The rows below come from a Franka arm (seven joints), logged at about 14 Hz.
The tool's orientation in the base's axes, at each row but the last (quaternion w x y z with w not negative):
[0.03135 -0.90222 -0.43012 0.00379]
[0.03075 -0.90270 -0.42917 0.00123]
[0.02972 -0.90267 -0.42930 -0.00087]
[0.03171 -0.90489 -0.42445 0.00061]
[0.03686 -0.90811 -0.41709 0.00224]
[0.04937 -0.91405 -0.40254 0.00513]
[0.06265 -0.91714 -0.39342 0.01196]
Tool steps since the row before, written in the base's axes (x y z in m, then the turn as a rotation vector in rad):
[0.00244 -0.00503 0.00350 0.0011 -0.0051 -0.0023]
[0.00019 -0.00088 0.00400 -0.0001 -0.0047 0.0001]
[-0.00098 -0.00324 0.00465 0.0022 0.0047 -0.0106]
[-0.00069 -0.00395 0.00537 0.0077 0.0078 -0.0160]
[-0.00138 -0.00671 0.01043 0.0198 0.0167 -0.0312]
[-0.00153 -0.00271 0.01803 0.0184 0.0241 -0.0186]
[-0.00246 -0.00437 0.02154 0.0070 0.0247 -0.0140]
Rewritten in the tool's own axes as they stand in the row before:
[-0.00230 0.00484 -0.00384 -0.0033 0.0042 0.0020]
[-0.00047 0.00048 -0.00405 -0.0037 0.0029 -0.0004]
[-0.00300 0.00103 -0.00479 0.0047 -0.0007 0.0108]
[-0.00334 0.00168 -0.00556 0.0105 0.0019 0.0162]
[-0.00571 0.00259 -0.01079 0.0247 0.0063 0.0315]
[-0.00248 -0.00101 -0.01810 0.0296 -0.0009 0.0197]
[-0.00427 -0.00147 -0.02165 0.0223 -0.0101 0.0160]

